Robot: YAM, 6 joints.
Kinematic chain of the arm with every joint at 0, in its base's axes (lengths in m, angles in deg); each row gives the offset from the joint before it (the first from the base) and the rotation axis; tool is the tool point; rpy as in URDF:
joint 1: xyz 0 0 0.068 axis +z
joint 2: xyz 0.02 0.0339 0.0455 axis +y
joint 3: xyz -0.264 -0.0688 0 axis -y
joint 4: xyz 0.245 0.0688 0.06 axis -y
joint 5: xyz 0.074 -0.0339 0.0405 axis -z
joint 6: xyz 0.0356 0 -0.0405 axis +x
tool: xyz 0 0 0 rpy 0 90 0
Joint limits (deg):
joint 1: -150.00..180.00
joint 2: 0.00..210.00
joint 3: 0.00..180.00
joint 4: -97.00..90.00
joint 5: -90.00..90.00
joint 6: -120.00..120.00
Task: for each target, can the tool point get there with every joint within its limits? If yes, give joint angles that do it. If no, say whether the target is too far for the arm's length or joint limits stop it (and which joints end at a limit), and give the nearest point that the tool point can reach.
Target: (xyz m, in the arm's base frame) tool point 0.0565 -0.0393 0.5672
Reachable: yes | joints -56.30 57.83 114.19 -60.42 -45.08 59.23
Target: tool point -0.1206 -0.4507 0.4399
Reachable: yes | joints -106.95 118.10 133.47 -31.43 -26.84 -92.79
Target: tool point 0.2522 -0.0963 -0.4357
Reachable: no: joint limits stop it (at a limit: joint 2) | nearest point 0.2495 -0.0953 -0.3799 | short by 0.056 m
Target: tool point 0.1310 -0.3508 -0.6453
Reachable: no: too far | nearest point 0.1119 -0.2996 -0.3733 | short by 0.277 m
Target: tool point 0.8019 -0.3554 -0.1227
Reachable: no: too far | nearest point 0.5699 -0.2526 -0.0528 | short by 0.263 m
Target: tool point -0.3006 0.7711 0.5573
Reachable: no: too far | nearest point -0.2065 0.5297 0.4149 | short by 0.296 m
